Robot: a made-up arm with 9 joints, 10 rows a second.
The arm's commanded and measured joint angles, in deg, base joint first. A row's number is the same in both.
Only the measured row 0 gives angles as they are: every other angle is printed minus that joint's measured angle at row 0.
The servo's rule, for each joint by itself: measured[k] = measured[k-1] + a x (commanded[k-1-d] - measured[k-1]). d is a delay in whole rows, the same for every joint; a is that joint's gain. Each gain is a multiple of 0.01, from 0.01 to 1. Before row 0 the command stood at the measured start. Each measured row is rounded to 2 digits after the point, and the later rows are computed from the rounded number. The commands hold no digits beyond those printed.
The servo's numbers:
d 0
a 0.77 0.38 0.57 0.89 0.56 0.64 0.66 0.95 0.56
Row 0, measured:
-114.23 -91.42 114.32 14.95 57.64 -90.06 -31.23 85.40 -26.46
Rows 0 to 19, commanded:
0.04 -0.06 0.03 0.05 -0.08 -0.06 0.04 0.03 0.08
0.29 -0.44 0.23 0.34 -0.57 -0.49 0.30 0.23 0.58
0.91 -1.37 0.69 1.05 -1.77 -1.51 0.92 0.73 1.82
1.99 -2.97 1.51 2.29 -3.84 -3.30 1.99 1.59 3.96
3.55 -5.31 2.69 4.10 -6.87 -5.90 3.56 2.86 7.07
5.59 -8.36 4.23 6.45 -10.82 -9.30 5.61 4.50 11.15
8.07 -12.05 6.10 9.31 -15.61 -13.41 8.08 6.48 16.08
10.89 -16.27 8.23 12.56 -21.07 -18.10 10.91 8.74 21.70
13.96 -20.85 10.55 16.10 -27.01 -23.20 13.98 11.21 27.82
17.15 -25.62 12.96 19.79 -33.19 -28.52 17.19 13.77 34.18
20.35 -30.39 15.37 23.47 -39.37 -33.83 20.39 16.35 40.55
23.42 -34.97 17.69 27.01 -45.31 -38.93 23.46 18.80 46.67
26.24 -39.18 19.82 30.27 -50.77 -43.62 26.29 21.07 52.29
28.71 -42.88 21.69 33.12 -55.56 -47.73 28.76 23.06 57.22
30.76 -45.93 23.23 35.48 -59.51 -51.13 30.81 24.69 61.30
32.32 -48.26 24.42 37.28 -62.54 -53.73 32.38 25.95 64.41
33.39 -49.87 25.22 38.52 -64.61 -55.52 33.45 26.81 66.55
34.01 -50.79 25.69 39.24 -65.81 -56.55 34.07 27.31 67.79
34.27 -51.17 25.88 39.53 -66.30 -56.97 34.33 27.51 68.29
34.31 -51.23 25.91 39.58 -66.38 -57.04 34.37 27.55 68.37
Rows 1 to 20, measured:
0.03 -0.02 0.02 0.04 -0.04 -0.04 0.03 0.03 0.04
0.23 -0.18 0.14 0.31 -0.34 -0.33 0.21 0.22 0.34
0.75 -0.63 0.45 0.97 -1.14 -1.09 0.68 0.70 1.17
1.70 -1.52 1.05 2.14 -2.65 -2.50 1.54 1.55 2.73
3.12 -2.96 1.98 3.88 -5.01 -4.68 2.87 2.79 5.16
5.02 -5.01 3.26 6.17 -8.26 -7.64 4.68 4.41 8.51
7.37 -7.69 4.88 8.96 -12.38 -11.33 6.92 6.38 12.75
10.08 -10.95 6.79 12.16 -17.25 -15.66 9.55 8.62 17.76
13.07 -14.71 8.93 15.67 -22.72 -20.49 12.47 11.08 23.39
16.21 -18.86 11.23 19.34 -28.58 -25.63 15.59 13.64 29.43
19.40 -23.24 13.59 23.02 -34.62 -30.88 18.76 16.21 35.66
22.50 -27.70 15.93 26.57 -40.61 -36.03 21.86 18.67 41.83
25.38 -32.06 18.15 29.86 -46.30 -40.89 24.78 20.95 47.69
27.94 -36.17 20.17 32.76 -51.49 -45.27 27.41 22.95 53.03
30.11 -39.88 21.91 35.18 -55.98 -49.02 29.65 24.60 57.66
31.81 -43.06 23.34 37.05 -59.65 -52.03 31.45 25.88 61.44
33.03 -45.65 24.41 38.36 -62.43 -54.26 32.77 26.76 64.30
33.78 -47.60 25.14 39.14 -64.32 -55.73 33.63 27.28 66.25
34.16 -48.96 25.56 39.49 -65.43 -56.52 34.09 27.50 67.39
34.28 -49.82 25.76 39.57 -65.96 -56.85 34.27 27.55 67.94

